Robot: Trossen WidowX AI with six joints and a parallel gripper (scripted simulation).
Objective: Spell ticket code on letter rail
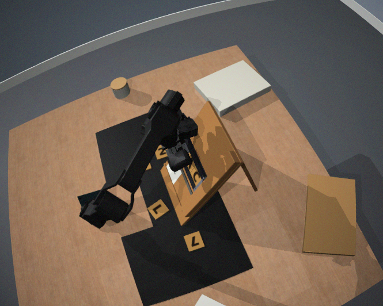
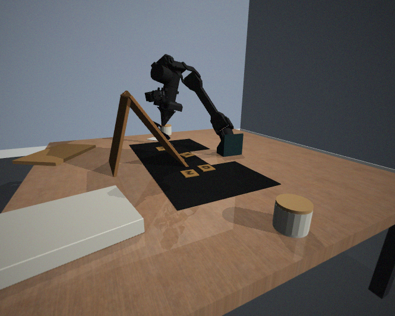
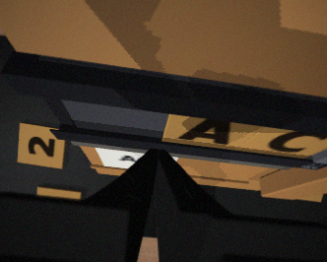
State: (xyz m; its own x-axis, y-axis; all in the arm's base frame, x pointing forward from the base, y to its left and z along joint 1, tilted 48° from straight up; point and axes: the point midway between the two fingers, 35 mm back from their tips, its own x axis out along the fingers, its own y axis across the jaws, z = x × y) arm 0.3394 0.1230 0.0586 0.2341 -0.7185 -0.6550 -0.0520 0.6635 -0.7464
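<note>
My gripper tip is 40 mm past the white ticket, 10 mm to the right of it and 100 mm above it. Also, from my gripper tip: flat tan panel 440 mm ahead, 340 mm to the right, 160 mm below; black mat 140 mm behind, 30 mm to the right, 170 mm below; tile 60 mm behind, 140 mm to the left, 160 mm below.
</note>
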